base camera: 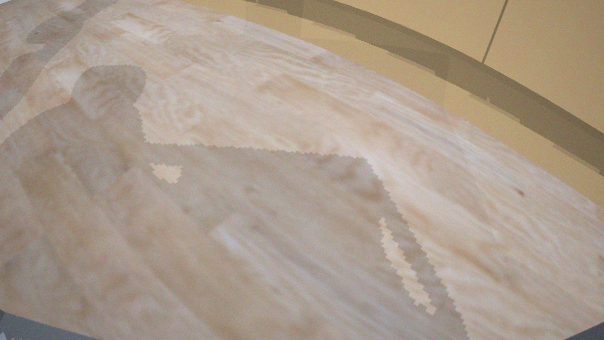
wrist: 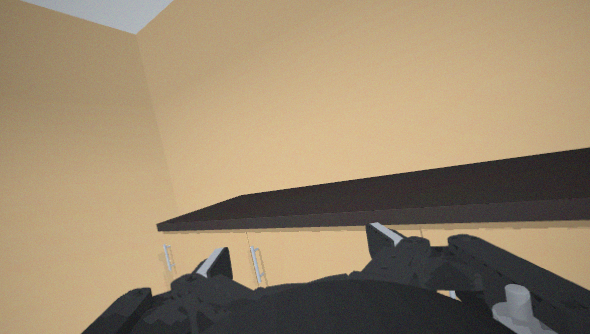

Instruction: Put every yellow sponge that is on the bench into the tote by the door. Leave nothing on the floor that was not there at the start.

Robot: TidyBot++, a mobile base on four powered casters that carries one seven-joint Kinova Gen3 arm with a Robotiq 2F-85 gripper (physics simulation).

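Note:
My gripper (wrist: 299, 250) is open and empty, its two fingers standing wide apart in the lower part of the wrist view. Beyond the fingers, and apart from them, a long dark counter top (wrist: 350, 200) runs along the wall to the right edge of that view. I cannot tell whether this is the bench. No yellow sponge, tote or door shows in either view.
Tan cabinets (wrist: 210, 250) (base camera: 550, 55) with metal handles stand under the counter top. Their base crosses the upper right of the base camera view. A wall corner rises left of the counter. The wood floor (base camera: 300, 115) carries the robot's shadow.

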